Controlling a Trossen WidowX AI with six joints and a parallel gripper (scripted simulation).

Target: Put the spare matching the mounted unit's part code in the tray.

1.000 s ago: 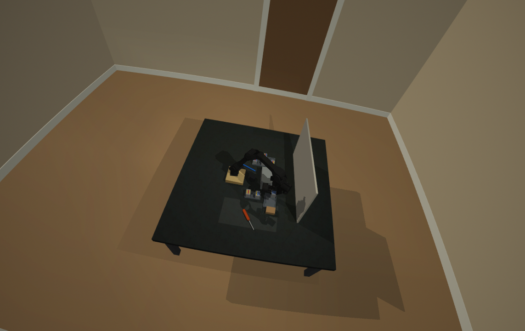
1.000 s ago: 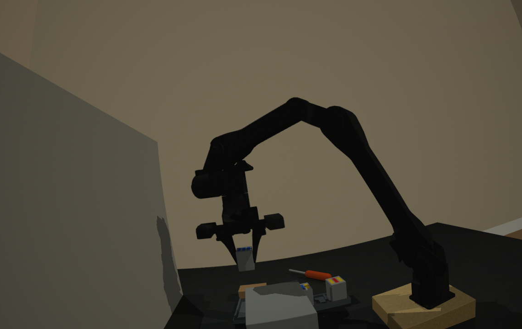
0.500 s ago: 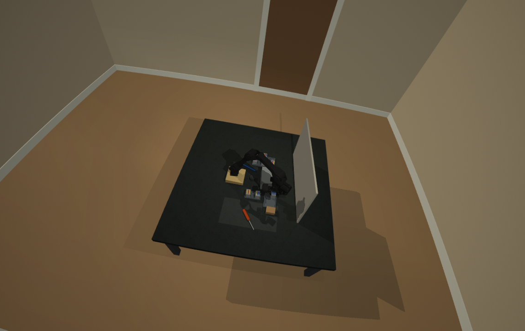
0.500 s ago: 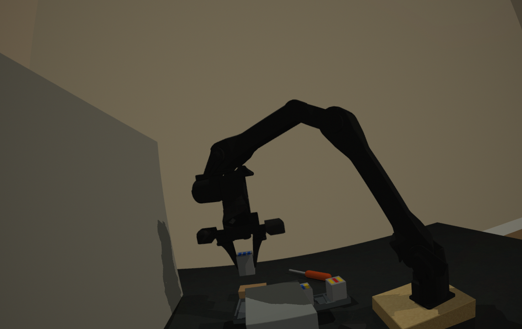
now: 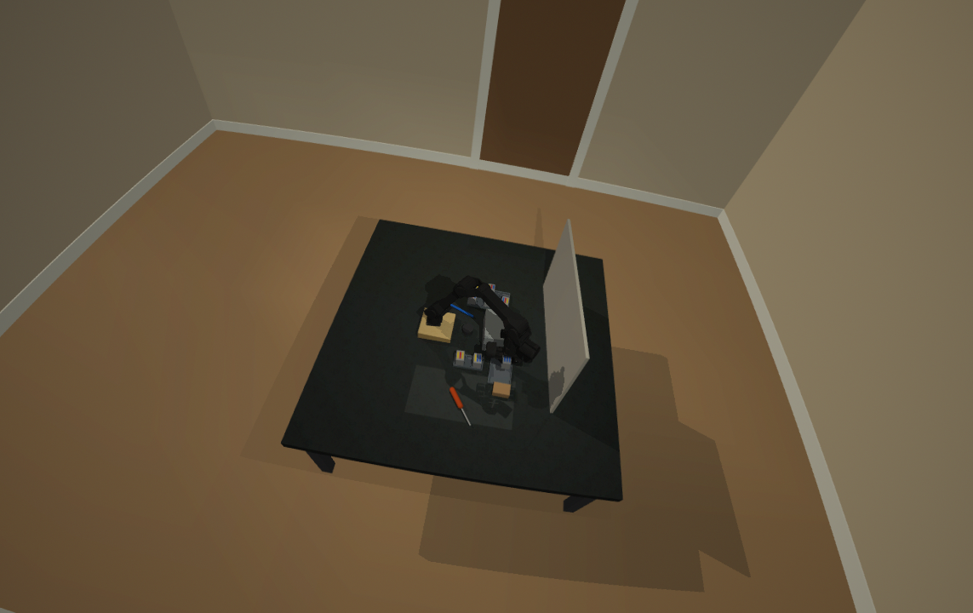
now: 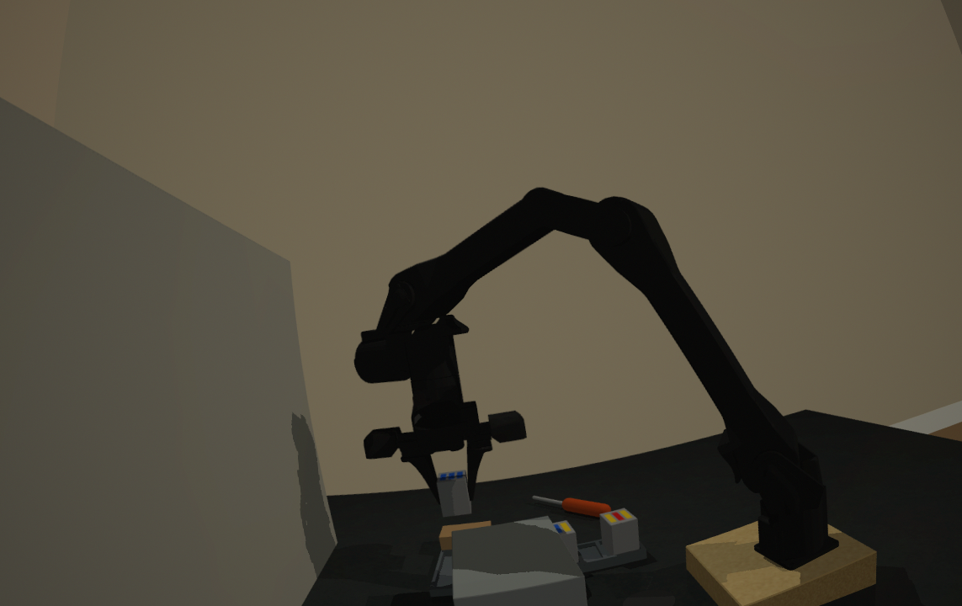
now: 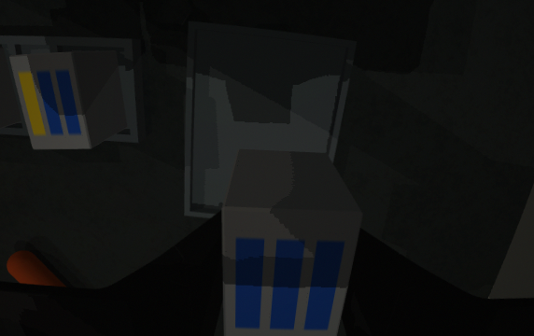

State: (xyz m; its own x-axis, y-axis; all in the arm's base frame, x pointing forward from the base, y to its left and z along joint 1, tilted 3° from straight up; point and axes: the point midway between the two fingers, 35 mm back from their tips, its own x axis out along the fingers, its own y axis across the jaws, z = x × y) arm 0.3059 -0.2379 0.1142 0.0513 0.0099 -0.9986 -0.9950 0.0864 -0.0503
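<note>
Right now my gripper tip is 100 mm above the tray, 10 mm to the right of it and 10 mm past it. The rest, counted from my gripper tip: tan block: 80 mm to the right, 80 mm below, 10 mm behind; tall white panel: 220 mm ahead, 180 mm to the left, 130 mm above; grey mounted unit: 200 mm to the left, 50 mm below, 30 mm behind.
</note>
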